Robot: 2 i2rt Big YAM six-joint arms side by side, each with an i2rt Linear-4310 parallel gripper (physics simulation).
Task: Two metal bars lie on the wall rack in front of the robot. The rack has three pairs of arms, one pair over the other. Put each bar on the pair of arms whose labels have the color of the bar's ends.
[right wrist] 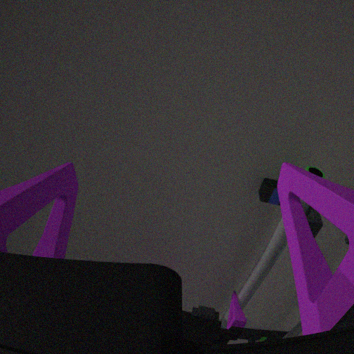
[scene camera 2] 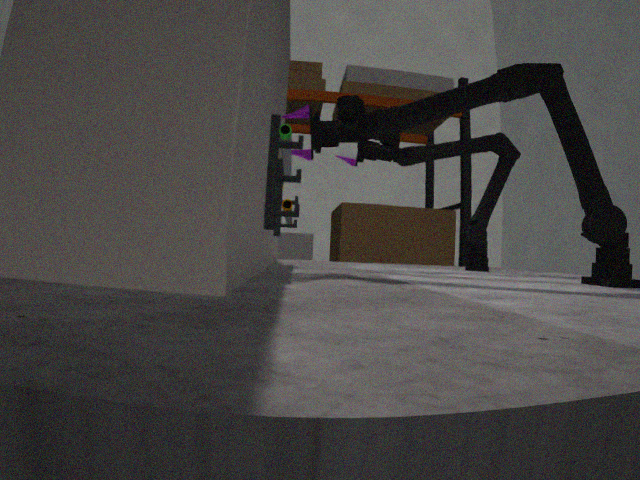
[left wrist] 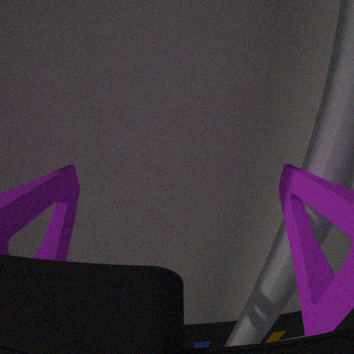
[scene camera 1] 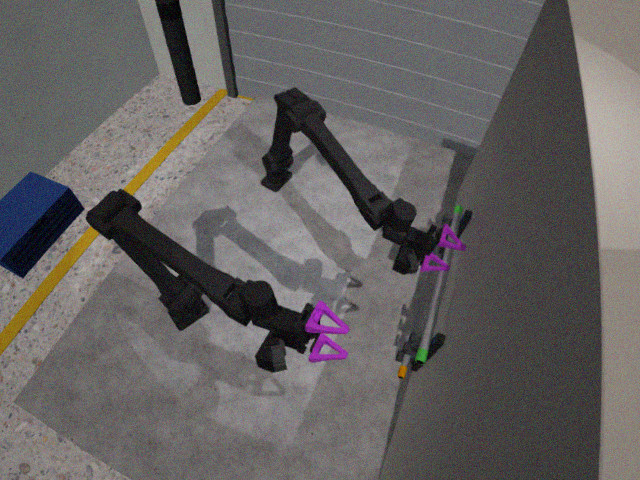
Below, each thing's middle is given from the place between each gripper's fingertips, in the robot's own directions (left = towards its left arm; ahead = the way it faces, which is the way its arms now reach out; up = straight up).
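Green-ended bar [scene camera 1: 422, 353]: 170 mm ahead of my right hand, 150 mm below it and 340 mm to the left of it.
Relative to the green-ended bar, my left hand is 10 mm past it, 20 mm to the left of it and 60 mm above it. By its middle, the bar is nearer to my left hand than to my right hand.
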